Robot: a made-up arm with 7 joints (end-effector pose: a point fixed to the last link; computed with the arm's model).
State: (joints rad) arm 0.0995 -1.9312 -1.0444 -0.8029 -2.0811 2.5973 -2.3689
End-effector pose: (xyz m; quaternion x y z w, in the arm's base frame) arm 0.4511 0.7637 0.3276 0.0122 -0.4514 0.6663 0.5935
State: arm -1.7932 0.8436 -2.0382 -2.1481 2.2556 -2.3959 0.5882
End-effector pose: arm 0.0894 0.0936 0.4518 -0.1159 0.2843 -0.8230 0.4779
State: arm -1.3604 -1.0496 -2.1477 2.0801 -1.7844 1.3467 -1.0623
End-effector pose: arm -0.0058 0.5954 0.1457 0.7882 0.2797 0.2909 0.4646
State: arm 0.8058 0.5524 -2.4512 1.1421 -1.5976 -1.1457 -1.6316
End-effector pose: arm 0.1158 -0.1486 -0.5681 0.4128 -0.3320 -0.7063 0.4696
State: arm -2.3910 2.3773 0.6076 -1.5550 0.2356 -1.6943 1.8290
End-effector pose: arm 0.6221 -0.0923 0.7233 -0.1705 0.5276 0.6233 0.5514
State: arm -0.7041 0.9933 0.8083 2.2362 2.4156 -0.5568 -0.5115
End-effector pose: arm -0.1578 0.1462 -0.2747 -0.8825 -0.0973 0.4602 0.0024
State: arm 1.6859 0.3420 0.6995 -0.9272 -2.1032 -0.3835 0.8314
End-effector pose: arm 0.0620 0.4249 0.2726 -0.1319 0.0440 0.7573 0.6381
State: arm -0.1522 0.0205 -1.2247 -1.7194 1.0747 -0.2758 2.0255
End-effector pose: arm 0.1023 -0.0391 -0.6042 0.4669 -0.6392 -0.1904 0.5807
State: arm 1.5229 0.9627 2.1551 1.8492 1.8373 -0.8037 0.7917
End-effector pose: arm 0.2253 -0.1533 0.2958 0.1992 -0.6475 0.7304 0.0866
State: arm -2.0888 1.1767 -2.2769 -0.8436 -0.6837 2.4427 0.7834
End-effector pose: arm 0.4398 0.2512 -0.5321 -0.1171 0.8693 0.1656 0.4508
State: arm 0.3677 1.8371 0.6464 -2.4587 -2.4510 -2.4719 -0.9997
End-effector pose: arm -0.2667 0.4795 0.0758 0.8642 0.4919 -0.0832 0.0653
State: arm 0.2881 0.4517 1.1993 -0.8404 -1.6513 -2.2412 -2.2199
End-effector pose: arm -0.3706 0.2495 -0.4773 0.5718 0.4126 0.2078 0.6779
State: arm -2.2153 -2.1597 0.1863 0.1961 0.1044 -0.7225 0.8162
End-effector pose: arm -0.7748 -0.1100 -0.2522 -0.4075 -0.8481 -0.2693 0.2052
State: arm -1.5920 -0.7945 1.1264 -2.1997 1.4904 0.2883 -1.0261
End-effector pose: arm -0.5504 -0.0841 -0.4315 0.6200 0.6754 -0.0195 0.3989
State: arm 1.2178 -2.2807 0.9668 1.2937 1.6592 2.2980 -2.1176
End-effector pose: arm 0.5245 0.3969 0.3881 -0.8475 -0.2628 0.1455 0.4376
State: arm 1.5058 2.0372 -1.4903 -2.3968 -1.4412 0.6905 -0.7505
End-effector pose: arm -0.5298 -0.4702 0.3866 0.1248 -0.6391 -0.6182 0.4402
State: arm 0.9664 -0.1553 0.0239 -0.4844 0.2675 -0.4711 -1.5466
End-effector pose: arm -0.2097 -0.5107 -0.2224 0.0481 -0.5356 -0.5373 0.6498
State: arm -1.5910 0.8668 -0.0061 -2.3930 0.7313 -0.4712 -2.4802
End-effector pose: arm 0.6315 -0.2994 0.1779 -0.1381 -0.3258 0.3398 0.8714
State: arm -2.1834 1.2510 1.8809 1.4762 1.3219 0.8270 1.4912
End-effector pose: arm -0.1860 -0.0713 0.0227 -0.1125 -0.5754 -0.4965 0.6401
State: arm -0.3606 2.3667 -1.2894 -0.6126 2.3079 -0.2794 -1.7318
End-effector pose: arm 0.1927 -0.3969 0.1030 0.0356 0.6276 -0.0784 0.7738
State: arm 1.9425 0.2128 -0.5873 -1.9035 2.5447 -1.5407 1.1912
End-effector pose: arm 0.2248 0.3262 0.0220 -0.5542 0.1418 -0.8036 0.1645
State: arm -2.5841 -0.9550 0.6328 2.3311 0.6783 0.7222 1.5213
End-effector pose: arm 0.2546 -0.4758 0.2834 0.0411 -0.0123 0.4415 0.8962
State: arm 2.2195 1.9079 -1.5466 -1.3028 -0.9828 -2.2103 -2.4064
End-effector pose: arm -0.3128 -0.1622 0.6979 -0.8516 0.0364 -0.2156 0.4763
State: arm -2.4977 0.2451 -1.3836 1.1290 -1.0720 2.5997 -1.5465
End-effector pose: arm -0.5460 -0.3513 0.0473 -0.3453 0.7670 -0.4358 0.3201
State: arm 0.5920 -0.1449 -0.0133 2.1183 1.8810 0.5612 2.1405
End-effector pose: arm -0.0926 0.3001 0.0526 -0.5573 -0.0194 -0.7148 0.4221
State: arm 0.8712 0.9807 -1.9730 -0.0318 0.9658 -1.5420 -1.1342
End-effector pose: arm 0.0972 -0.0856 -0.8156 0.4731 0.6064 -0.0397 0.6379
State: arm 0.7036 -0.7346 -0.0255 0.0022 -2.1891 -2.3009 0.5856
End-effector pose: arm 0.0297 0.3765 -0.6942 0.3879 -0.7706 -0.5048 0.0307
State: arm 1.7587 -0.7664 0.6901 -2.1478 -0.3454 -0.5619 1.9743
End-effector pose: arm 0.3192 0.5908 -0.3323 -0.7352 -0.1825 -0.6179 0.2109
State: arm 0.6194 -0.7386 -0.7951 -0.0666 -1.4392 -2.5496 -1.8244
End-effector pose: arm 0.4918 0.3256 -0.5513 -0.3615 0.2369 0.7692 0.4707
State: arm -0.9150 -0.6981 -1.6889 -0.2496 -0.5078 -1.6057 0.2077
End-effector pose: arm -0.1404 1.0470 -0.1799 0.4390 0.5915 0.6651 0.1226
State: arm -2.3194 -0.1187 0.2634 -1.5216 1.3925 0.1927 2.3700
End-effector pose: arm -0.0808 -0.0858 -0.5249 0.7691 -0.0743 -0.1251 0.6224
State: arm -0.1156 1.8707 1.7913 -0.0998 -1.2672 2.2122 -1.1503
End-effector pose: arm -0.3745 -0.3071 0.7494 -0.5762 0.1531 -0.7872 0.1577
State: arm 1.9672 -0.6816 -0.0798 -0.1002 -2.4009 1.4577 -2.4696
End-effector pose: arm -0.1382 -0.1950 -0.1651 -0.3113 0.3527 -0.7097 0.5244
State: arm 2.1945 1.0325 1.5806 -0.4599 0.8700 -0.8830 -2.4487
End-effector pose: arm -0.1316 0.7537 0.1292 0.9338 0.2614 0.1877 0.1563
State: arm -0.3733 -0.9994 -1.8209 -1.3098 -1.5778 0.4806 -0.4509
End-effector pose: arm 0.1253 0.7078 0.5013 -0.3016 -0.3868 0.2621 0.8311
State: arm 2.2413 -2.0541 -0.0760 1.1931 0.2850 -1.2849 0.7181
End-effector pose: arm -0.1498 -0.4671 -0.3125 -0.1472 -0.9474 -0.0677 0.2762
